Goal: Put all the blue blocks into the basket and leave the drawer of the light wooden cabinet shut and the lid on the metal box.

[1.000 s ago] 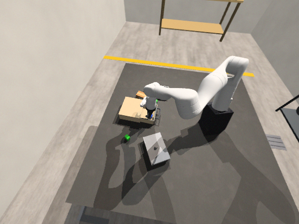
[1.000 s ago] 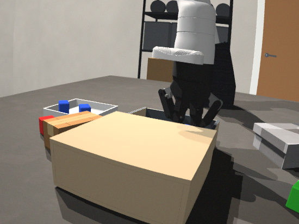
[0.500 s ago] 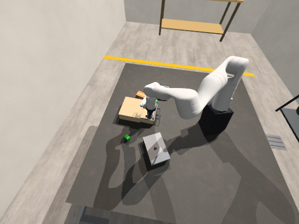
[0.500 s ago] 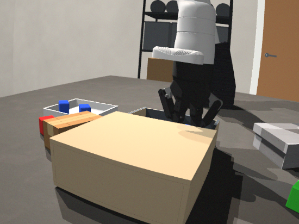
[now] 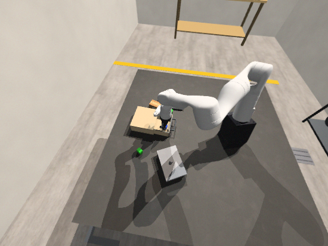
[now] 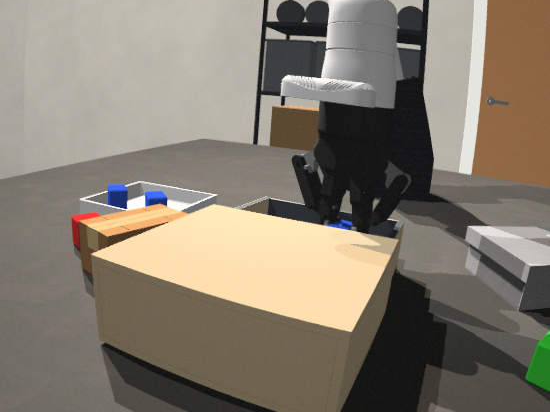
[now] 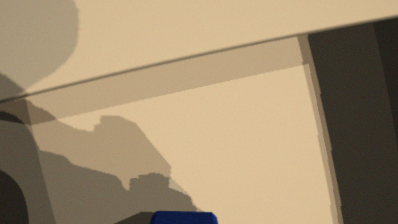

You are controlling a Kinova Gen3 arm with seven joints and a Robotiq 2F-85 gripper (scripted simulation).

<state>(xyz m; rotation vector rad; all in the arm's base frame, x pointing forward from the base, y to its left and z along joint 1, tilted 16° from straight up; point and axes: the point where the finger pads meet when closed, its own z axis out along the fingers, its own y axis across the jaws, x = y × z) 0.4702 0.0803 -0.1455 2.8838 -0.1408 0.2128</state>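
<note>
My gripper is now 3 cm short of the drawer, 2 cm to the left of it and 1 cm above it. Round my hand: light wooden cabinet: 9 cm ahead, 1 cm to the right, 1 cm below; then lid: 24 cm to the left, 12 cm behind, 1 cm above; then brown box: 17 cm to the right, 13 cm ahead, 1 cm below.
</note>
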